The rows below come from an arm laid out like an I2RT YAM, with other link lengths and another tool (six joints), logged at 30 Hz.
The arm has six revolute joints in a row. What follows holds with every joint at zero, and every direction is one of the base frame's.
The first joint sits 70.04 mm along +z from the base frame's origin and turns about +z.
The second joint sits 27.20 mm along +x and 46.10 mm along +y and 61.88 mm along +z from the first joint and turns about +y.
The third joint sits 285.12 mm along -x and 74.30 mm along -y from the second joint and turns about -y.
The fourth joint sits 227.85 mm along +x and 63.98 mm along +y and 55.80 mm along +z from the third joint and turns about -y.
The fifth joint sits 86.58 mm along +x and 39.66 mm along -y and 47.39 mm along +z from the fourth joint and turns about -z.
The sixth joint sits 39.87 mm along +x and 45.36 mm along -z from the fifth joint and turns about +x.
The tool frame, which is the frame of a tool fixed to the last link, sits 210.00 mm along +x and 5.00 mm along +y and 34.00 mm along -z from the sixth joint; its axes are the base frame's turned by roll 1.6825, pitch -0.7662 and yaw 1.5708 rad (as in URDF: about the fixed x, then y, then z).
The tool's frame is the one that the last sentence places.
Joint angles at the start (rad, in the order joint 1, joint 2, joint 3, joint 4, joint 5, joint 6): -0.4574, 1.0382, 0.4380, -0.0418, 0.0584, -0.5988
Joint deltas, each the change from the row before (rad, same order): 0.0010, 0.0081, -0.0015, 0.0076, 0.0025, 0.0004; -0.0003, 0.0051, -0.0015, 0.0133, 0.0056, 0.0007; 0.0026, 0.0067, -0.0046, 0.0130, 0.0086, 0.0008; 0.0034, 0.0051, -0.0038, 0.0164, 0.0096, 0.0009; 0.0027, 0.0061, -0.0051, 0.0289, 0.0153, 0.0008; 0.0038, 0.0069, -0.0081, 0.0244, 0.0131, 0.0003; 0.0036, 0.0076, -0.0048, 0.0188, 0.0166, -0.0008; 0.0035, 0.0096, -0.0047, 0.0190, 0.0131, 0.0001
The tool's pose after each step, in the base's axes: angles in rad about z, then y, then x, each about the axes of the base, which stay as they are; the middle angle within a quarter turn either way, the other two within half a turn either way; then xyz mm. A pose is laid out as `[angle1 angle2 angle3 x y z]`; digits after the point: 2 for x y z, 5 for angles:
[-0.74682 0.68822 2.65888 302.55 -186.51 69.69]
[-0.73793 0.69004 2.64775 303.73 -188.73 70.75]
[-0.73272 0.68741 2.63965 304.03 -190.20 69.82]
[-0.72428 0.68910 2.62653 305.31 -192.09 70.68]
[-0.70467 0.69467 2.59889 307.69 -196.33 73.95]
[-0.69307 0.69553 2.58088 308.73 -198.87 74.40]
[-0.68148 0.69150 2.56174 308.99 -202.09 74.86]
[-0.67261 0.68838 2.54755 309.65 -204.53 74.67]

